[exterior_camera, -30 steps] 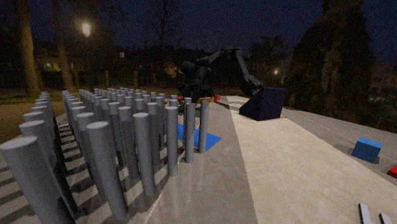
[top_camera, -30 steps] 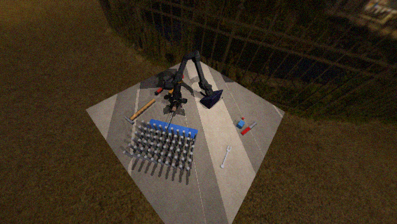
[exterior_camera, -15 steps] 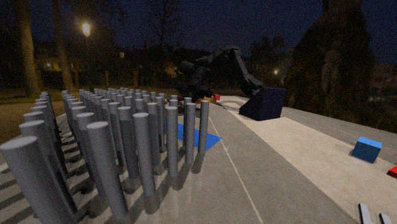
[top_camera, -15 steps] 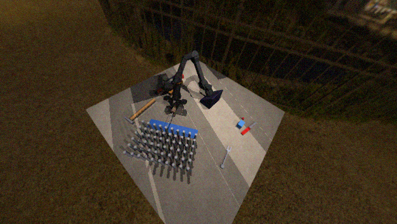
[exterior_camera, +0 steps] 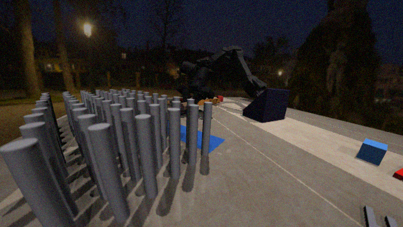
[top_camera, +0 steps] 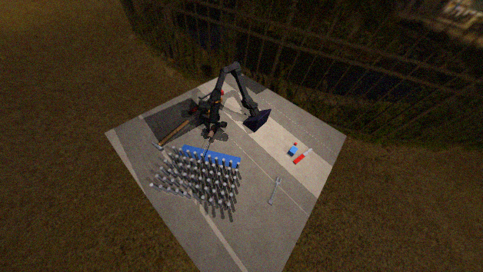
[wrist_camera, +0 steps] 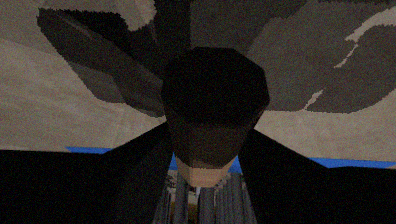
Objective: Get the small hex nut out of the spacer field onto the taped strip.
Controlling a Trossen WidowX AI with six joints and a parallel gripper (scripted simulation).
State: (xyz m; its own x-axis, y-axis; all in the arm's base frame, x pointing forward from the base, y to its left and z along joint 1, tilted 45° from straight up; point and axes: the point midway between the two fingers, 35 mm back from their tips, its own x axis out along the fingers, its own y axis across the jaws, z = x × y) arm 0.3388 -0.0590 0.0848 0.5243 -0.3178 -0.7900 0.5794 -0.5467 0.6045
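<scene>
Right now my gripper tip is 12 cm to the right of the blue taped strip, 10 cm short of it and 3 cm above it. Round my gripper tip: orange piece: 23 cm to the right, 19 cm behind, 1 cm below; then grey wrench: 55 cm to the left, 5 cm behind, 3 cm below; then long hook tool: 8 cm ahead, 6 cm to the left.
</scene>
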